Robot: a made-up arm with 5 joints. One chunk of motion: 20 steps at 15 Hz.
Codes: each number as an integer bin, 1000 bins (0 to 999) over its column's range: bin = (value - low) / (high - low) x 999, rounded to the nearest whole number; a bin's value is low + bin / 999 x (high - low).
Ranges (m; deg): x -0.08..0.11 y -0.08..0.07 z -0.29..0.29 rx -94..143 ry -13..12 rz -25..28
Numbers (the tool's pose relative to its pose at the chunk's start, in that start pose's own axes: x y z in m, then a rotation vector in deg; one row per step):
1: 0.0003 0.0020 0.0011 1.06 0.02 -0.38
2: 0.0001 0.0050 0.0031 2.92 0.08 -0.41
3: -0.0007 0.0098 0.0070 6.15 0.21 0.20
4: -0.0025 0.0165 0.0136 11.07 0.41 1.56
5: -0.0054 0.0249 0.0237 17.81 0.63 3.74
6: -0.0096 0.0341 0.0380 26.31 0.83 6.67
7: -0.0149 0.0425 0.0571 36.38 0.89 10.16
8: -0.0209 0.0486 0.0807 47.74 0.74 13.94
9: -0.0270 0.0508 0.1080 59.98 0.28 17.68
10: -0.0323 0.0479 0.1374 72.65 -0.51 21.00
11: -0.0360 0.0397 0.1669 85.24 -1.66 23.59
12: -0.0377 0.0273 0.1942 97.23 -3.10 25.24
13: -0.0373 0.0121 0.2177 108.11 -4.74 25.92
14: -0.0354 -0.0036 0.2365 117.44 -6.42 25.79
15: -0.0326 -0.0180 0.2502 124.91 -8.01 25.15
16: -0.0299 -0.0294 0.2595 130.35 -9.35 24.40
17: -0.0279 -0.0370 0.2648 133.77 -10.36 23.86
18: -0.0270 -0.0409 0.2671 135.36 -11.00 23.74
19: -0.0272 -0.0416 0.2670 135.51 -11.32 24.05
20: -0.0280 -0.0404 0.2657 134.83 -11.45 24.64
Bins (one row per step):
1: 422 546 501 401 520 464
2: 421 566 505 409 523 463
3: 417 598 512 422 528 475
4: 407 643 523 443 536 501
5: 392 699 540 471 545 542
6: 370 760 565 507 553 597
7: 342 816 598 550 555 663
8: 311 856 638 597 549 734
9: 279 871 686 649 531 804
10: 251 852 736 702 499 867
11: 231 797 787 756 453 916
12: 222 715 834 806 396 947
13: 225 613 874 852 330 960
14: 235 509 907 891 263 957
15: 249 413 930 923 199 945
16: 263 337 946 946 146 931
17: 274 286 956 960 105 921
18: 279 260 960 967 80 919
19: 278 256 959 967 67 925
20: 273 264 957 965 62 936

